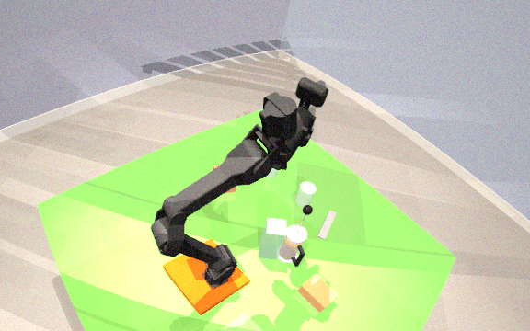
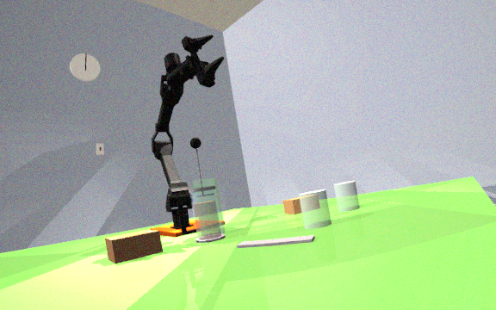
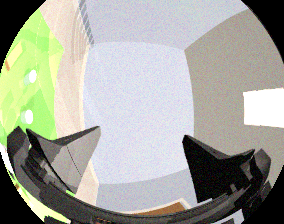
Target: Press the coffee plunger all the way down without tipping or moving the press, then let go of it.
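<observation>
Now: the coffee press 44 cm below my gripper tip, 12 cm to the right of it and 3 cm behind it. From my gripper tip the other things lie so: flat strip 56 cm below, 20 cm ahead, 10 cm to the right.
</observation>
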